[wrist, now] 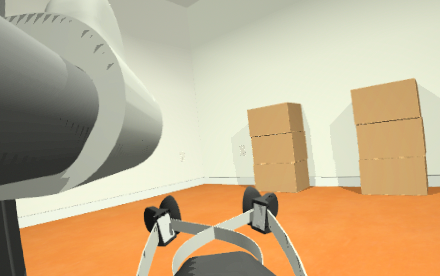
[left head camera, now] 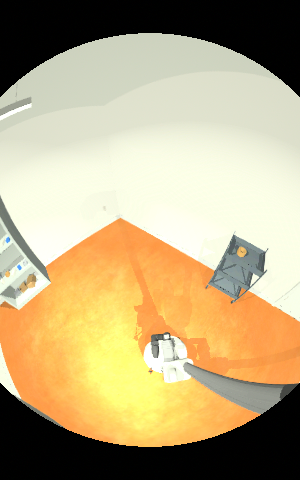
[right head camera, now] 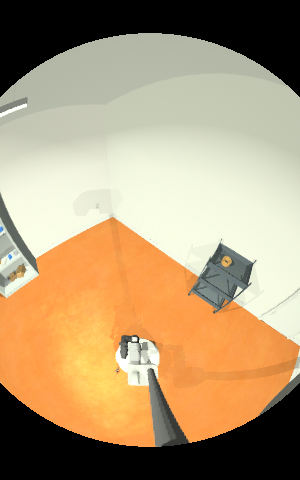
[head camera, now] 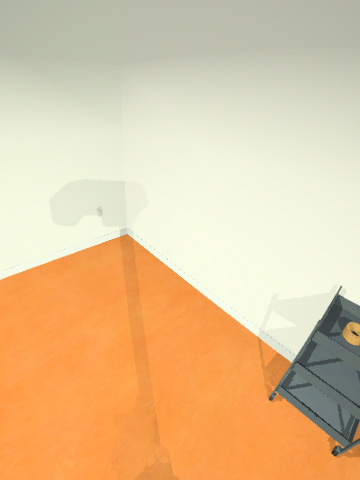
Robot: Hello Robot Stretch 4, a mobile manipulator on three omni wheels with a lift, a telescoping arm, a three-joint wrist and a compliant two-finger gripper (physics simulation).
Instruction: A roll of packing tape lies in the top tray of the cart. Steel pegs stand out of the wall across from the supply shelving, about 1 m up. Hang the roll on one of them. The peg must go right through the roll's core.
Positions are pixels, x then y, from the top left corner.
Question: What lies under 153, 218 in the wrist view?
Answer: My gripper.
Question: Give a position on a grey cart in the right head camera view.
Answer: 216, 283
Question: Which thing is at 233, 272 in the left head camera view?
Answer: A grey cart.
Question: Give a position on a stack of cardboard boxes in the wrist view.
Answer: At 390, 132
